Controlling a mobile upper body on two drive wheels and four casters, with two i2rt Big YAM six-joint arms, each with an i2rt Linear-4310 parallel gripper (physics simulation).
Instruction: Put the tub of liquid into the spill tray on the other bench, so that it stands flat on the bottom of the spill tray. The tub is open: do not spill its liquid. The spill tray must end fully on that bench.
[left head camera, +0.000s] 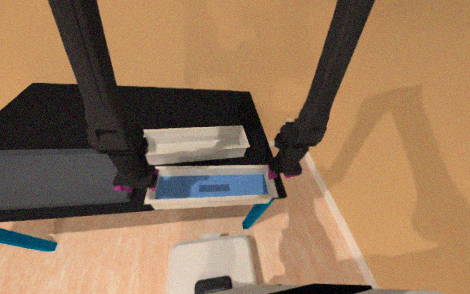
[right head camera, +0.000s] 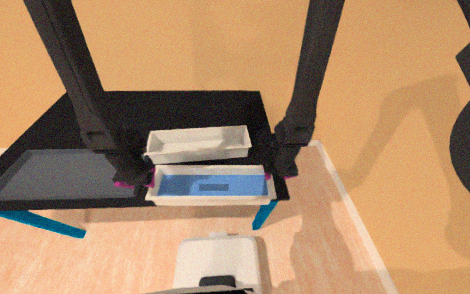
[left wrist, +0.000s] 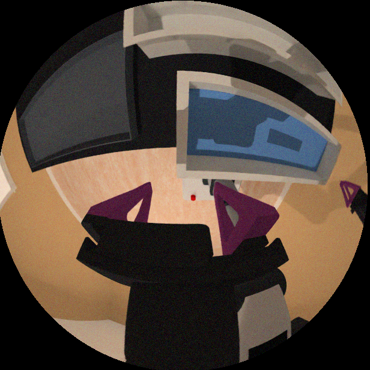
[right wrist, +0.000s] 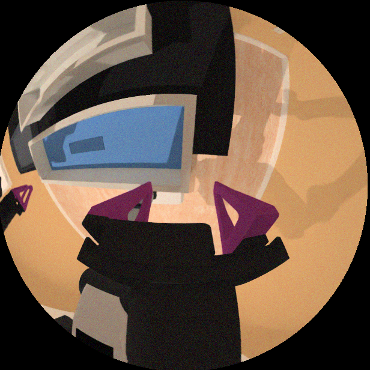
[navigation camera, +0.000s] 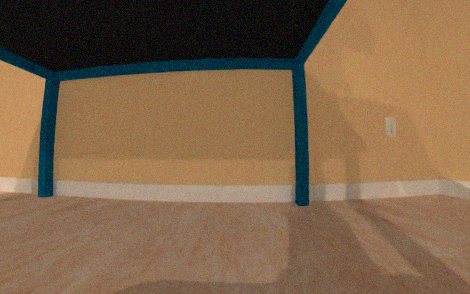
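The open white tub (left head camera: 215, 201) (right head camera: 215, 200) (left wrist: 182, 125) (right wrist: 115, 177) holds blue liquid and stands level along the near edge of a black bench (left head camera: 185, 105) (right head camera: 185, 107). My left gripper (left head camera: 138, 185) (right head camera: 138, 181) (left wrist: 182, 186) is open at the tub's left end, empty. My right gripper (left head camera: 282, 174) (right head camera: 279, 176) (right wrist: 182, 186) is open at the tub's right end, also empty. Whether any finger touches the tub cannot be told. The other bench with its spill tray cannot be made out in these views.
An empty white tub (left head camera: 200, 152) (right head camera: 195, 142) stands right behind the liquid tub. A flat dark grey tray or panel (left head camera: 60, 175) (right head camera: 65, 172) (left wrist: 80, 105) lies to the left. Teal legs (left head camera: 257, 214) (navigation camera: 300, 135) support the bench; a pale rounded body (left head camera: 215, 255) is below it.
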